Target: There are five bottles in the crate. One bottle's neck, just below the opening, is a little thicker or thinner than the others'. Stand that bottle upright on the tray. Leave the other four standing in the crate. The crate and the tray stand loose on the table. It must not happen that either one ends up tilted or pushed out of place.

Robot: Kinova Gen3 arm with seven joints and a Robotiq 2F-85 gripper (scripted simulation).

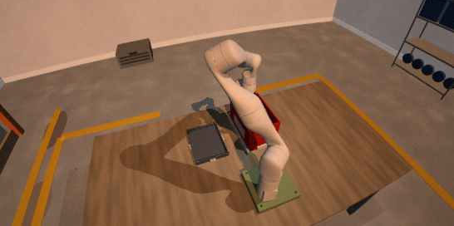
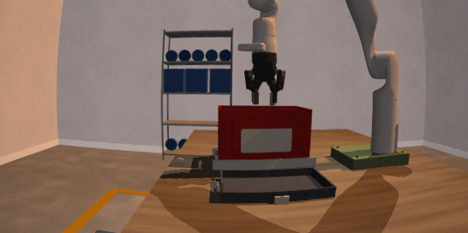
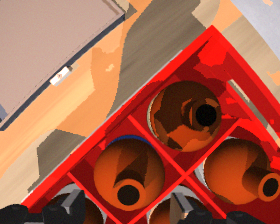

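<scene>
Right now the red crate is 10 mm ahead of my hand, 40 mm to the right of it and 120 mm below it. From my hand the other things lie so: dark tray 50 mm behind, 250 mm to the left, 190 mm below.
</scene>
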